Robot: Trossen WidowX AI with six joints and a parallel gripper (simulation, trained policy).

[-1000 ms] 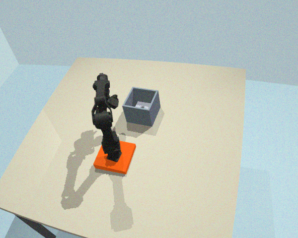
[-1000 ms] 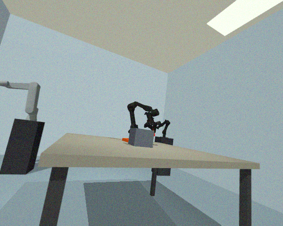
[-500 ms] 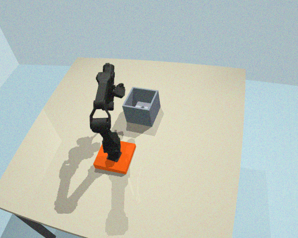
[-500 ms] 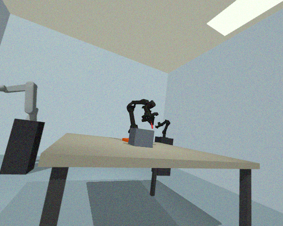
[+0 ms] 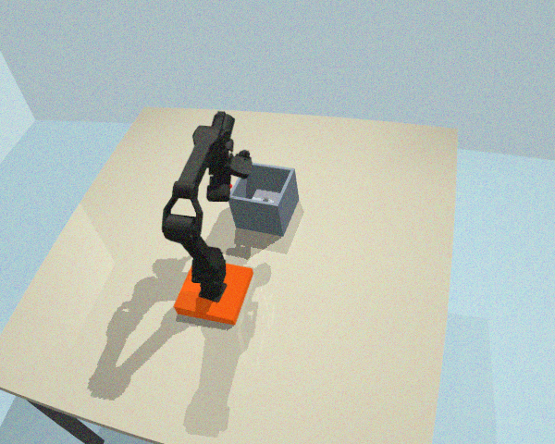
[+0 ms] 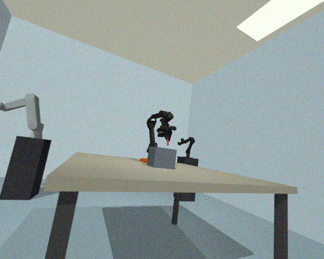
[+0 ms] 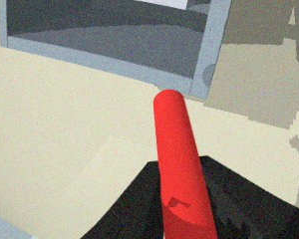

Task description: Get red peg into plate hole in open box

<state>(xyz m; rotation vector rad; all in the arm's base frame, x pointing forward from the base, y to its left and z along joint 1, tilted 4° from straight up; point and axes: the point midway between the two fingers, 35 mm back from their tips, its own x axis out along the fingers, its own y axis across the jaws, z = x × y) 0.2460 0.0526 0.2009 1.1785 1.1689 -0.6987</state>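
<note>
Right now the plate is 16 cm below my gripper tip, 8 cm to the right of it and 8 cm ahead of it. Round my gripper tip: red peg (1 cm to the right, 1 cm above).
</note>
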